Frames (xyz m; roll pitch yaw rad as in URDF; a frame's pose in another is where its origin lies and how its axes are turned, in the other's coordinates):
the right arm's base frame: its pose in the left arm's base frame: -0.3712 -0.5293 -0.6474 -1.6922 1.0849 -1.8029
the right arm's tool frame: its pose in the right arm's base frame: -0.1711 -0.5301 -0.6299 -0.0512 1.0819 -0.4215
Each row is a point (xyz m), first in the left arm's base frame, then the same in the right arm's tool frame.
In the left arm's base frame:
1: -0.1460 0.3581 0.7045
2: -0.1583 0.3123 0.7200
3: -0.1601 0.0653 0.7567
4: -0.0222 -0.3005 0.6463
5: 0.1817 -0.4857 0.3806
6: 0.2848 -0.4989 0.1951
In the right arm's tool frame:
1: -1.3460 0.1062 -1.1073
2: -1.3265 0.0643 -1.0885
3: -1.2707 -0.1255 -0.9361
4: -1.2803 -0.2802 -0.5606
5: -1.3604 -0.1982 -0.1955
6: -1.4091 -0.0654 -0.0367

